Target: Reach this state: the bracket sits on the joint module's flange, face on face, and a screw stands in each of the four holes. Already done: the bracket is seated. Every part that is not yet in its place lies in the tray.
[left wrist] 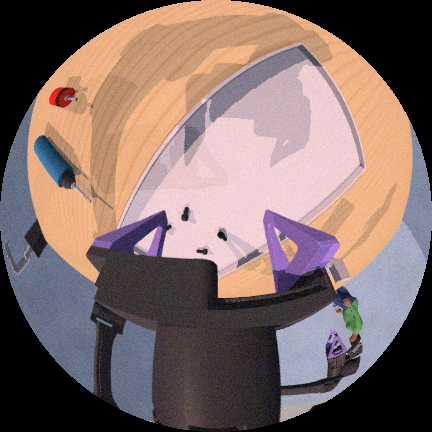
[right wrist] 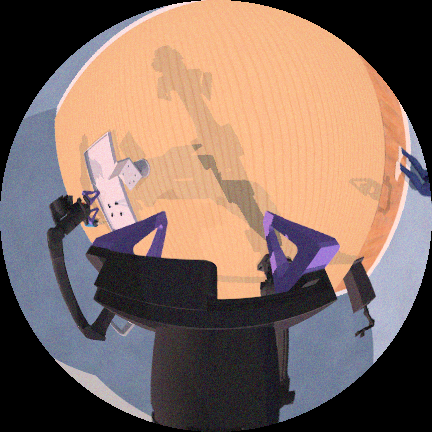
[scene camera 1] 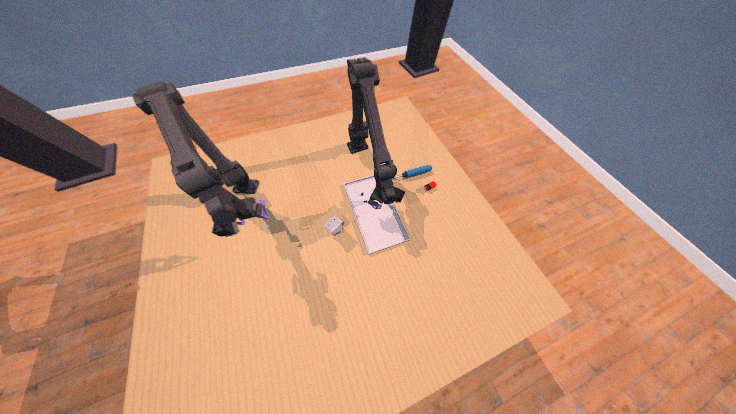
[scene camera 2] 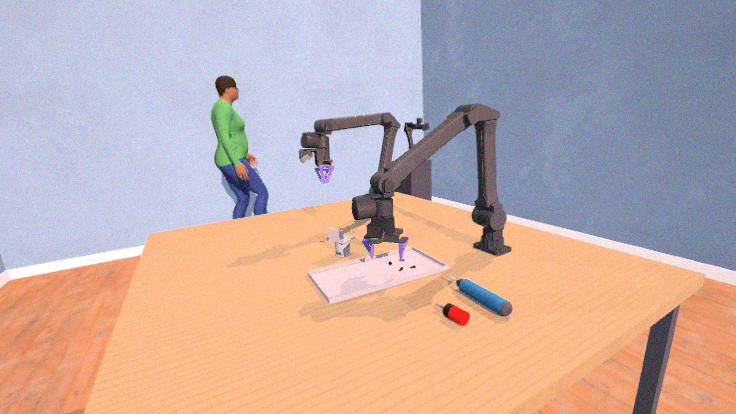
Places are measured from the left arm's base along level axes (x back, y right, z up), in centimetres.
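Pixels of known places: left gripper, fingertip midpoint: (left wrist: 214, 214) (right wrist: 98, 200) (scene camera 1: 378, 201) (scene camera 2: 386, 259); right gripper, fingertip midpoint: (left wrist: 333, 332) (right wrist: 214, 216) (scene camera 1: 257, 220) (scene camera 2: 324, 183); left arm's base, link origin: (scene camera 1: 357, 146) (scene camera 2: 491, 249); right arm's base, link origin: (scene camera 1: 246, 186).
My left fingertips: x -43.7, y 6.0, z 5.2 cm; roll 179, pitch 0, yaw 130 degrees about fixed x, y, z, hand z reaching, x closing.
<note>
For each thing: its top centre in the pictures, then the offset to it from my left fingertips. "spot": a spot on its surface instead.
- joint module, top centre: (right wrist: 128, 174) (scene camera 2: 341, 238) dy +25.4, dx -3.8, dz +1.2 cm
- white tray, top centre: (left wrist: 244, 199) (scene camera 2: 377, 268) (right wrist: 105, 190) (scene camera 1: 374, 209) dy +2.9, dx -1.9, dz -3.6 cm
- second screw, top centre: (left wrist: 222, 239) dy +5.6, dx +4.9, dz -3.7 cm
- third screw, top centre: (left wrist: 201, 254) dy +5.2, dx +9.9, dz -3.7 cm
- blue screwdriver, surface spot: (left wrist: 52, 160) (scene camera 1: 414, 173) spot: dy -27.0, dx +9.4, dz -2.1 cm
- short red driver, top centre: (scene camera 2: 449, 304) (scene camera 1: 428, 185) dy -30.2, dx -0.9, dz -1.8 cm
The pale bracket (scene camera 1: 333, 224) (scene camera 2: 335, 235) (right wrist: 129, 171) sits on the joint module (scene camera 2: 342, 249) (right wrist: 144, 167); its holes show as small dark dots in the right wrist view. Several black screws lie in the white tray (scene camera 1: 378, 240) (scene camera 2: 329, 285) (left wrist: 320, 165): one screw (left wrist: 185, 214), a second screw (left wrist: 222, 234), a third screw (left wrist: 202, 251), and another screw (left wrist: 168, 227) partly hidden by a finger. My left gripper (scene camera 2: 387, 258) (left wrist: 214, 214) is open and empty, low over the tray's screw end. My right gripper (scene camera 1: 253, 216) (scene camera 2: 324, 175) (right wrist: 214, 216) is open and empty, high above the table.
A blue screwdriver (scene camera 1: 417, 170) (scene camera 2: 483, 297) (left wrist: 52, 160) and a short red driver (scene camera 1: 430, 185) (scene camera 2: 457, 314) (left wrist: 62, 97) lie on the table beside the tray. The joint module stands close to the tray's opposite long side. A person (scene camera 2: 229, 139) stands beyond the table.
</note>
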